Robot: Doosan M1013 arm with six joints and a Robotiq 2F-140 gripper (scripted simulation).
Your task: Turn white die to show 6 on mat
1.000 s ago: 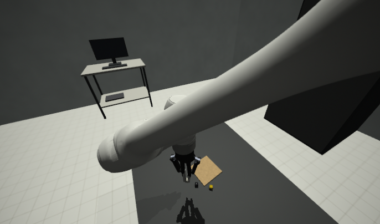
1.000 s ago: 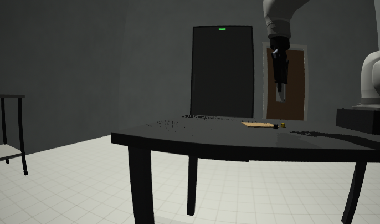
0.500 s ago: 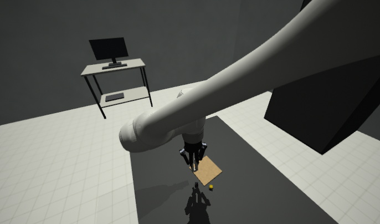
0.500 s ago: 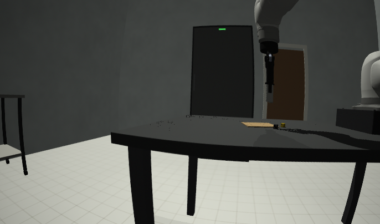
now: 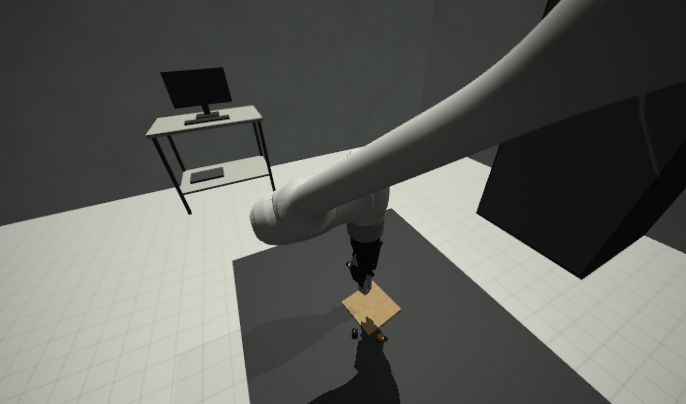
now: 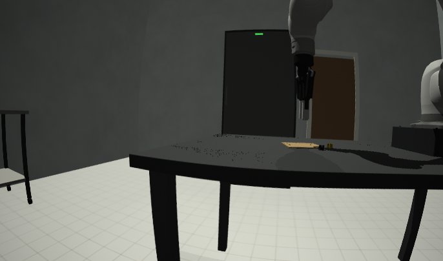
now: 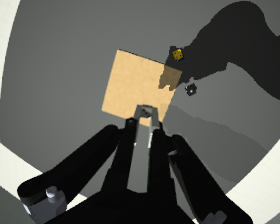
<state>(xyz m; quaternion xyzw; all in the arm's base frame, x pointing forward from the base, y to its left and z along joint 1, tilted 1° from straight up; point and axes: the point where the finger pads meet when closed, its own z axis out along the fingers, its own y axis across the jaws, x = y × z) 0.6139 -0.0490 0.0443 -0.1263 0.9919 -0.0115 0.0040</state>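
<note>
The white die lies 1 cm behind my hand and 3 cm below it. Also, from my hand: tan mat (2 cm to the right, 13 cm below); then yellow die (11 cm behind, 2 cm to the left, 13 cm below); then black die (5 cm behind, 7 cm to the left, 13 cm below).
</note>
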